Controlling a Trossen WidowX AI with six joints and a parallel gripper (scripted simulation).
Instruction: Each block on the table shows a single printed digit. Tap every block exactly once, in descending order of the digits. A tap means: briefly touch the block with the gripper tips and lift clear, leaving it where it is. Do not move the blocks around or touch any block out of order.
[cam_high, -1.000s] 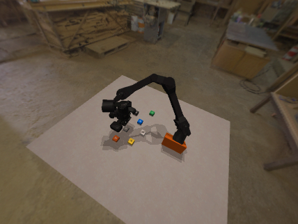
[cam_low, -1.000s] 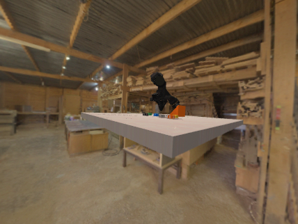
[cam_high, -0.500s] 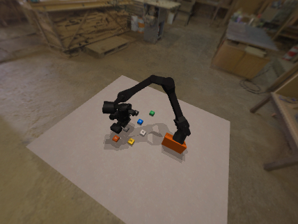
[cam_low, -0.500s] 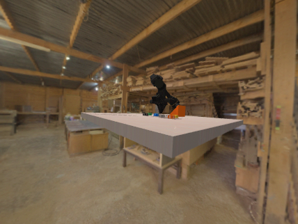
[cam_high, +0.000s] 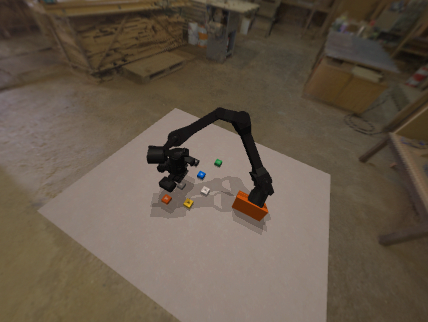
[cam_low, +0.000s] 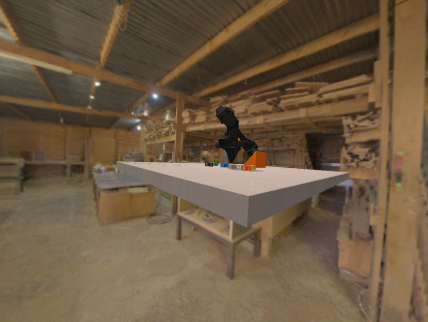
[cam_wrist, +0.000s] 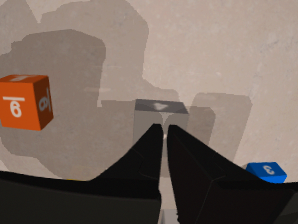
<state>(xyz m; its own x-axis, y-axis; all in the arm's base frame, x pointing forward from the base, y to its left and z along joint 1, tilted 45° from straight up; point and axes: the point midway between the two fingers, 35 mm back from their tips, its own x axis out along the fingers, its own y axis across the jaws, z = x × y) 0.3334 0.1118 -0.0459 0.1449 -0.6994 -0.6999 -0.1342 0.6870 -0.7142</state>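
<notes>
Now: gripper tip 2 cm above the grey block and 1 cm past it. From my gripper tip the other things lie so: yellow block (10 cm behind, 5 cm to the left, 2 cm below); blue block (11 cm to the right, 5 cm behind, 2 cm below); orange block (9 cm to the left, 2 cm below, 1 cm behind).
</notes>
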